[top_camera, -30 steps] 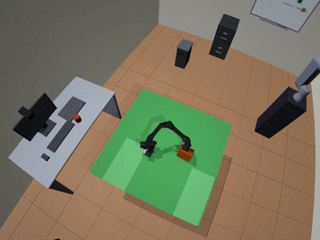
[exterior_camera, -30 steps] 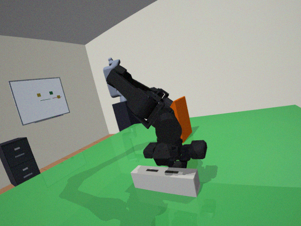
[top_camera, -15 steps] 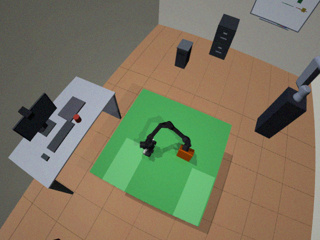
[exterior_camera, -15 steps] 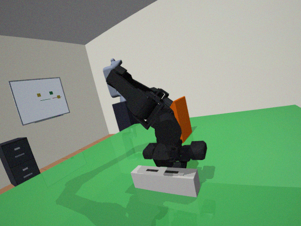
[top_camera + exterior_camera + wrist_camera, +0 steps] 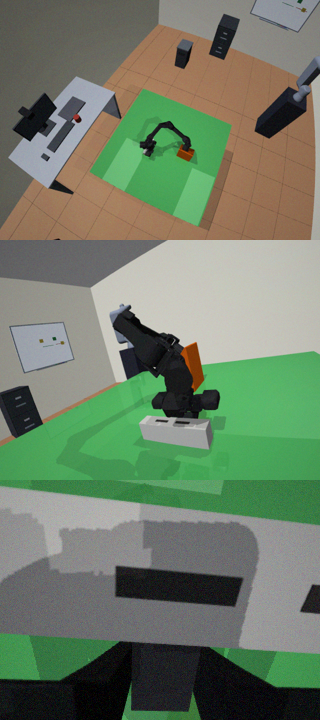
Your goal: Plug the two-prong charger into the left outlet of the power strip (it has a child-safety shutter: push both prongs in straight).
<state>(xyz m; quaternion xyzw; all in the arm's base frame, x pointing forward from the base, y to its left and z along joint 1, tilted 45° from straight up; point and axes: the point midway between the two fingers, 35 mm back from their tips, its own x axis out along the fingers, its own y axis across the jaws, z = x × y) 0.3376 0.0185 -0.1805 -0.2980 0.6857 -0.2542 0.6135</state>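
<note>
Now: gripper tip 20 mm short of the two-prong charger and 10 mm below it.
</note>
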